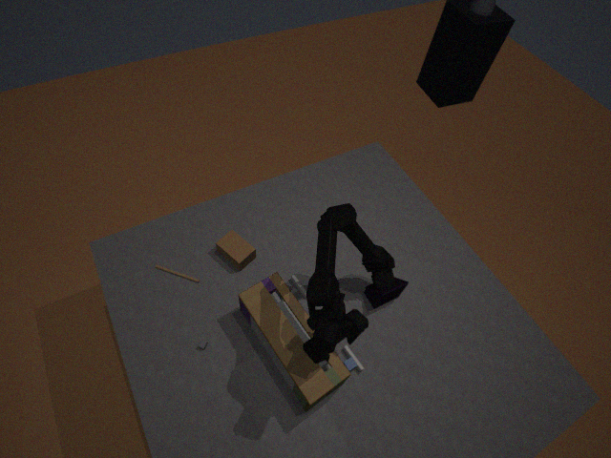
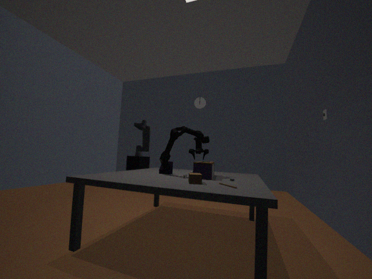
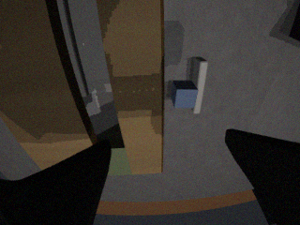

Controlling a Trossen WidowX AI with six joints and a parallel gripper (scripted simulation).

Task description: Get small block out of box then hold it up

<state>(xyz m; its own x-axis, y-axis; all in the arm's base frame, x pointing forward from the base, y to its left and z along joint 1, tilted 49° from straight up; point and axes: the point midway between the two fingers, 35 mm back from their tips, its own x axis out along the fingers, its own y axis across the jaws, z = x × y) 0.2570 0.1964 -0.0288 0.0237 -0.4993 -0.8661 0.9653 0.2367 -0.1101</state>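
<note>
My gripper tip is now 130 mm above the light-blue block, 50 mm past it and 30 mm to the right of it. Round my gripper tip: grey hook: 360 mm ahead, 200 mm to the right, 140 mm below; then tan box: 480 mm to the right, 170 mm ahead, 120 mm below; then thin wooden stick: 470 mm to the right, 380 mm ahead, 140 mm below.
</note>
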